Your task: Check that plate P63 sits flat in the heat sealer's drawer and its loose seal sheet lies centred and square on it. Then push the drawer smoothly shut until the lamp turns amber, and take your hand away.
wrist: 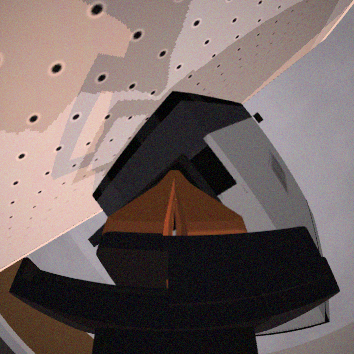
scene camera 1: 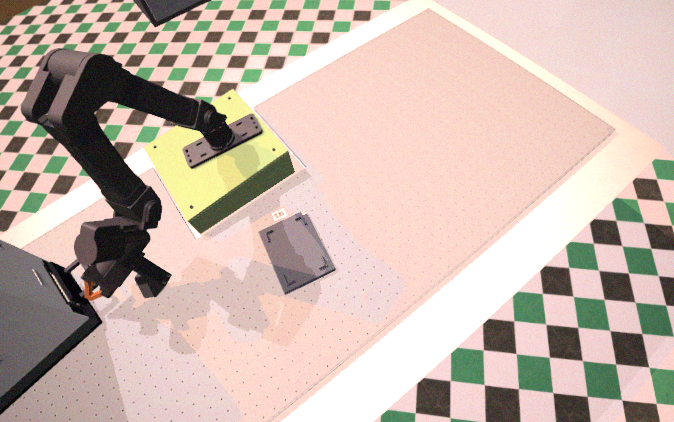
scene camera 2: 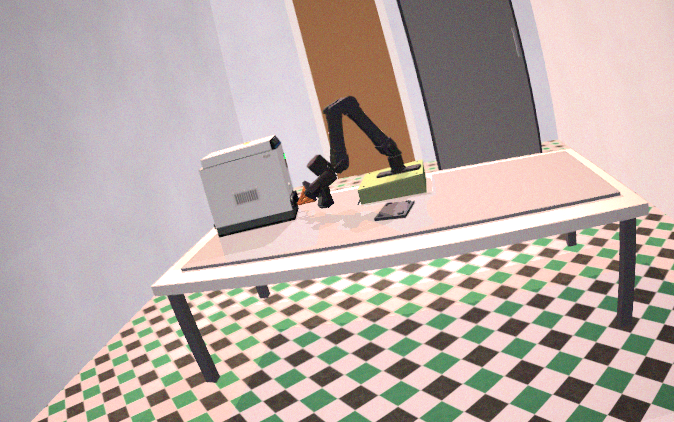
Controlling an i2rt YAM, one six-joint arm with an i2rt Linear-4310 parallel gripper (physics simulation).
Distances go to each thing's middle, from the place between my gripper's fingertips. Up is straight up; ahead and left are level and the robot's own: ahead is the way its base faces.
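Dark sealer drawer point(scene camera 1: 61, 273): my hand 2 cm beyond it, 1 cm below, 12 cm to the left of it.
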